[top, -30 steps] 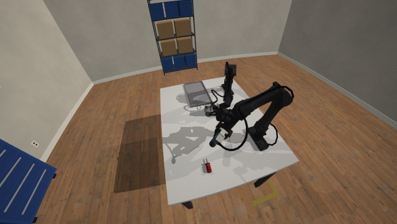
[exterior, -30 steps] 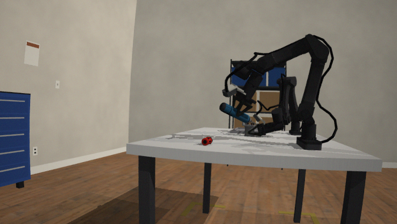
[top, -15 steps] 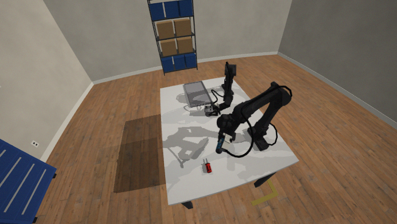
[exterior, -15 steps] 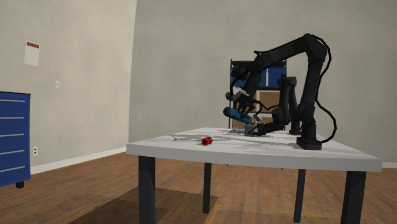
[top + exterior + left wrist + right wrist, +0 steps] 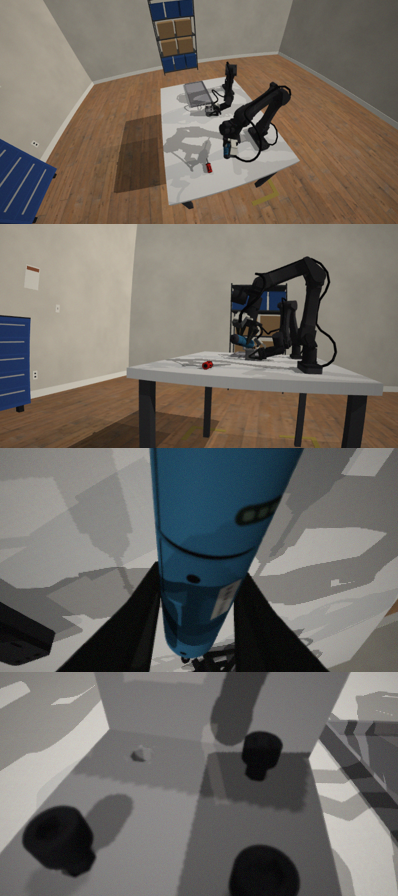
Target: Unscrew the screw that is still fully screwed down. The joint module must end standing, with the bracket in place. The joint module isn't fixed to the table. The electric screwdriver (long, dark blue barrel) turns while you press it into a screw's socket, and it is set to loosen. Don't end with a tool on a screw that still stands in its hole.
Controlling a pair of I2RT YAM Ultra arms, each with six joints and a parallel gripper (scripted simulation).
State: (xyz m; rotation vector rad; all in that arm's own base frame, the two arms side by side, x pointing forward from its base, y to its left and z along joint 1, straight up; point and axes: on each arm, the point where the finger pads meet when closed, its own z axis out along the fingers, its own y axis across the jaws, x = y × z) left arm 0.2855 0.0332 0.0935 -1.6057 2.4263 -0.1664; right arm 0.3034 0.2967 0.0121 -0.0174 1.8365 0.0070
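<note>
My right hand is 10 mm below the joint module. From my right hand the other things lie so: bit: 280 mm to the left, 70 mm above, 50 mm behind; then flat grey tray: 340 mm to the right, 40 mm ahead, 20 mm below; then grey bracket: 50 mm above.
</note>
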